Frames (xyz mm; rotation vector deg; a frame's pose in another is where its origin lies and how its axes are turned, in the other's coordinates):
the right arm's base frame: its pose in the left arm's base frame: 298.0 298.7 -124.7 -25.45 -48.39 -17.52
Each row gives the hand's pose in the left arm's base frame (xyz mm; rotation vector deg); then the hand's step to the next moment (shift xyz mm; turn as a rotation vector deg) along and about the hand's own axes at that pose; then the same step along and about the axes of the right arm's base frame.
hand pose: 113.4 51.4 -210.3 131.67 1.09 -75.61
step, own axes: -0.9 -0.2 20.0 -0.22 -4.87 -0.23
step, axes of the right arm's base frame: -15.8 -12.1 2.5 -2.39 3.79 1.94
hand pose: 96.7 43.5 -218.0 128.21 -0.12 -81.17
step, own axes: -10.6 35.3 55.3 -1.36 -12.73 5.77
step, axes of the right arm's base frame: -19.6 -63.3 5.5 -10.86 5.77 6.77
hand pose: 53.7 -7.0 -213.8 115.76 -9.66 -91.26
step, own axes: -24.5 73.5 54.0 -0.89 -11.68 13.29
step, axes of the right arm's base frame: 19.2 -90.2 20.4 -15.44 0.00 8.69
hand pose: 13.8 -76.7 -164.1 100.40 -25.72 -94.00
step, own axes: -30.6 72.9 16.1 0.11 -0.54 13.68
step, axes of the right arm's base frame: 55.5 -51.1 28.5 -8.16 -8.36 7.15
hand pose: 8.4 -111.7 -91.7 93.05 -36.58 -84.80
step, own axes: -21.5 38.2 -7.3 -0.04 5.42 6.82
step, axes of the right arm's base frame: 39.5 -7.9 18.7 0.45 -7.54 4.34
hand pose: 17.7 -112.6 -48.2 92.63 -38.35 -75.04
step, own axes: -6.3 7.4 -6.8 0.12 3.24 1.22
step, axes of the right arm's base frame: 10.5 3.7 4.0 1.91 -2.64 1.17
